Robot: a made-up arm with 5 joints.
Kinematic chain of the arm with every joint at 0, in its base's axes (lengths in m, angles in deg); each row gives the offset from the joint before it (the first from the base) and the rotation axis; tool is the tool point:
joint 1: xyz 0 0 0.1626 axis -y
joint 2: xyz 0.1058 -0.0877 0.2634 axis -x
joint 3: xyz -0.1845 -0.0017 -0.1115 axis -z
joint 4: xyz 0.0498 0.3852 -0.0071 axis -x
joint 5: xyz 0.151 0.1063 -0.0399 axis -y
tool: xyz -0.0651 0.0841 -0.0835
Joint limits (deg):
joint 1: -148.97..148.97
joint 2: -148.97..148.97
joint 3: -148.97..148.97
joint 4: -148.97..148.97
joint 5: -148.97..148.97
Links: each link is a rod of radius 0.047 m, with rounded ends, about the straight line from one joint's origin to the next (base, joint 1, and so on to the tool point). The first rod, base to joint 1, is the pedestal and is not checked.
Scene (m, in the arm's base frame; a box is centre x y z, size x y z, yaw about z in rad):
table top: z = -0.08
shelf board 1: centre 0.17 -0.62 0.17 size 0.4 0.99 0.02 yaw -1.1
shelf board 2: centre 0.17 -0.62 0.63 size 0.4 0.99 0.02 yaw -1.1
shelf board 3: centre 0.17 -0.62 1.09 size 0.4 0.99 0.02 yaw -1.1
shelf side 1: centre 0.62 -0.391 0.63 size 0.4 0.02 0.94 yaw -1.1
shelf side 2: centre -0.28 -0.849 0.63 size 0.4 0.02 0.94 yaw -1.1
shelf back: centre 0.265 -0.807 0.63 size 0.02 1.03 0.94 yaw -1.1
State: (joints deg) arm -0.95 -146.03 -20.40 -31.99 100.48
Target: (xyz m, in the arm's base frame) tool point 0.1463 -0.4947 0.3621
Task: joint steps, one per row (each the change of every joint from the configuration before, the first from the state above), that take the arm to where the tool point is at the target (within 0.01 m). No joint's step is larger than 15 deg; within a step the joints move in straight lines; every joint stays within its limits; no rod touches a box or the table.
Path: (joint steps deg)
1: 7.63 14.21 13.15 7.91 -0.62
2: 7.62 14.20 13.15 7.91 -0.61
3: 7.63 14.21 13.15 7.92 -0.62
4: 7.62 14.20 13.15 7.91 -0.62
5: 7.63 14.21 13.15 7.91 -0.62
6: 7.62 14.20 13.15 7.91 -0.61
7: 7.63 14.21 13.15 7.91 -0.62
8: 7.62 14.20 13.15 7.91 -0.62
9: 7.63 14.21 13.15 7.92 -0.62
10: 7.62 14.20 13.15 7.91 -0.61

